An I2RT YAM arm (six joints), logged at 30 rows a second.
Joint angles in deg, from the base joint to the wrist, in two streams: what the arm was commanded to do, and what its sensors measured. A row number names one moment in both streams.
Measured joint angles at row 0:
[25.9, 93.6, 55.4, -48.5, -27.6, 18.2]
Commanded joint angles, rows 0 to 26:
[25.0, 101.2, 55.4, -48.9, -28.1, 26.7]
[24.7, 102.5, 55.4, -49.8, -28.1, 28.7]
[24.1, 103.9, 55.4, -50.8, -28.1, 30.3]
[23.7, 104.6, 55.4, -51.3, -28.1, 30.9]
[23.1, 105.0, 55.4, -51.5, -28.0, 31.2]
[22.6, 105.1, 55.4, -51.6, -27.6, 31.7]
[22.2, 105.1, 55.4, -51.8, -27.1, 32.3]
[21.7, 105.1, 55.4, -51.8, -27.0, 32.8]
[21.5, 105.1, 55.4, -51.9, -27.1, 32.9]
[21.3, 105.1, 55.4, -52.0, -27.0, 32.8]
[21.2, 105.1, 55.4, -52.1, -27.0, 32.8]
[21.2, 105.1, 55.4, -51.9, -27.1, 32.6]
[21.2, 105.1, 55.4, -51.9, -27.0, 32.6]
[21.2, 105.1, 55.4, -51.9, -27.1, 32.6]
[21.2, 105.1, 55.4, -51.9, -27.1, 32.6]
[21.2, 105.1, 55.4, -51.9, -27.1, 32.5]
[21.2, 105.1, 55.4, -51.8, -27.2, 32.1]
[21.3, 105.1, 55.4, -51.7, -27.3, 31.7]
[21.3, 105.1, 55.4, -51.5, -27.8, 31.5]
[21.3, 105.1, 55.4, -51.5, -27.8, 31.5]
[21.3, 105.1, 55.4, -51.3, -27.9, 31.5]
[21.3, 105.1, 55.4, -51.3, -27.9, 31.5]
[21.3, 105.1, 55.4, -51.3, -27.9, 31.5]
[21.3, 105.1, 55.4, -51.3, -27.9, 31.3]
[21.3, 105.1, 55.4, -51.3, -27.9, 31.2]
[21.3, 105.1, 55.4, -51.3, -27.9, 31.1]
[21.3, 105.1, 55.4, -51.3, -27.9, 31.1]
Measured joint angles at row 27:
[21.8, 103.8, 55.7, -51.8, -30.5, 31.5]
